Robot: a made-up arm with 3 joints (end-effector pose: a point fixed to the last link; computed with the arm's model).
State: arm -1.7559 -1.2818 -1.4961
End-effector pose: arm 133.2 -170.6 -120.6 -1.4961 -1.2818 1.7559
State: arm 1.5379 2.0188 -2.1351
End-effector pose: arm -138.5 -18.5 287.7 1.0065 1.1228 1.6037
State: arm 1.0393 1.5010 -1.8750
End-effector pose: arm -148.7 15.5 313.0 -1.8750 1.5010 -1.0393
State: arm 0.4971 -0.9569 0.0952
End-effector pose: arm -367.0 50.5 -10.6 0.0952 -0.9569 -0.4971
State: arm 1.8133 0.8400 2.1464
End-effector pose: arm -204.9 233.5 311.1 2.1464 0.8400 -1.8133
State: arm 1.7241 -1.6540 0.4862
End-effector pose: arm -123.7 256.9 -154.3 -2.6554 -1.4876 1.4175
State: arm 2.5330 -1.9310 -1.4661
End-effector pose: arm -16.3 108.5 -141.7 1.6755 -1.2106 0.6086
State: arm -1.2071 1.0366 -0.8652
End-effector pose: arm 37.5 -149.9 326.9 -0.8652 1.0366 1.2071
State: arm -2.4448 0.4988 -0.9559
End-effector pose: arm 247.2 -92.1 266.9 -0.9559 0.4988 2.4448
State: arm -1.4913 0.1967 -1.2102
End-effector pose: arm 66.4 -305.9 190.6 -1.2102 0.1967 1.4913
